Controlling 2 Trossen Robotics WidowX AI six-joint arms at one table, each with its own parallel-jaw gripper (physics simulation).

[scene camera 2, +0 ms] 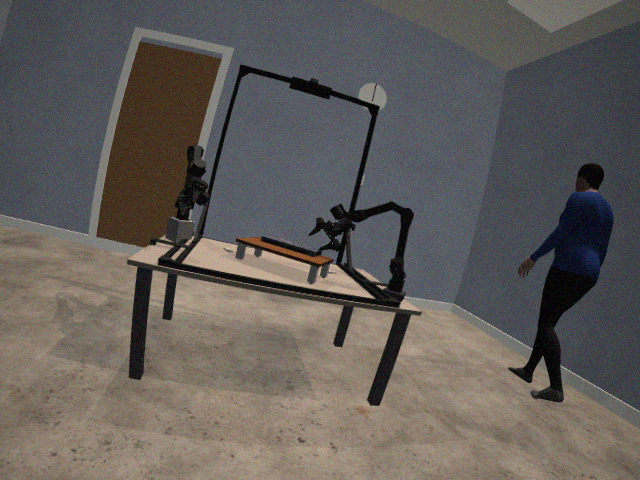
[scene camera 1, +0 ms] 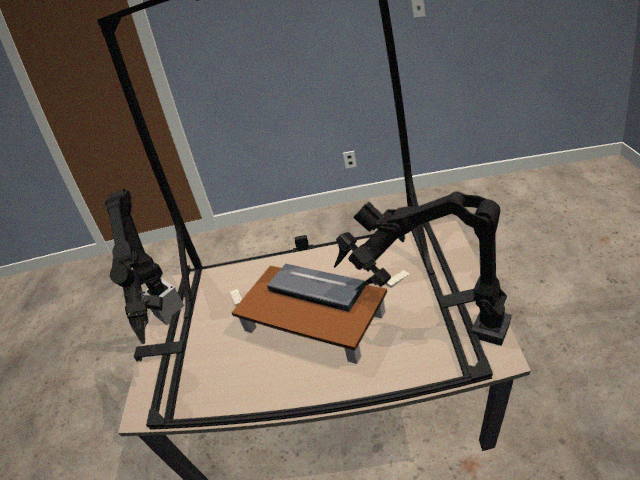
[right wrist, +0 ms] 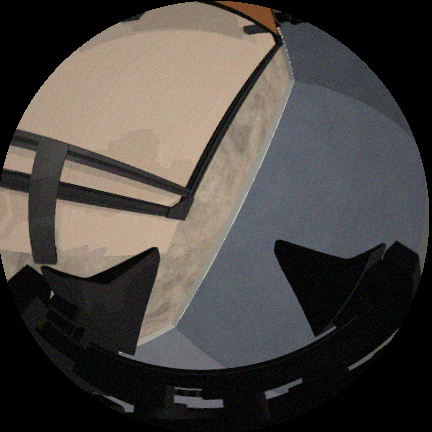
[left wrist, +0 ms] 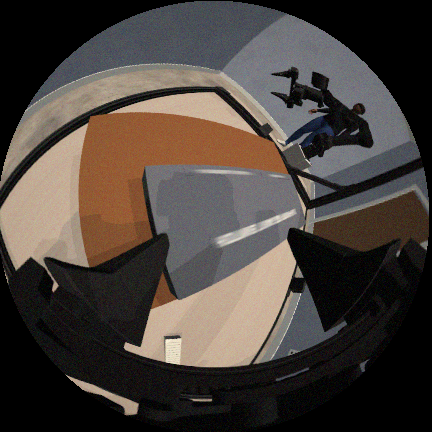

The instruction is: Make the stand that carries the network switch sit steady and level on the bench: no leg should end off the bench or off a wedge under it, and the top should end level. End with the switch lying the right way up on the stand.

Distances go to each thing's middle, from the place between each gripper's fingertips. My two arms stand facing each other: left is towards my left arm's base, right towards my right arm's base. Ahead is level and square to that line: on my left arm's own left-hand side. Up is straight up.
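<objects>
Measured from the stand (scene camera 1: pixel 345 329), my right hand is 310 mm past it, 390 mm to the right of it and 160 mm above it. The dark grey network switch (scene camera 1: pixel 336 291) is 360 mm behind my right hand, 400 mm to the left of it and 90 mm below it.
The stand is 50 mm ahead of my left hand, 120 mm to the right of it and 110 mm below it. As for the dark grey network switch, it is 10 mm behind my left hand, 100 mm to the right of it and 40 mm below it. Going by its middle, the dark grey network switch is nearer to my left hand than to my right hand.
</objects>
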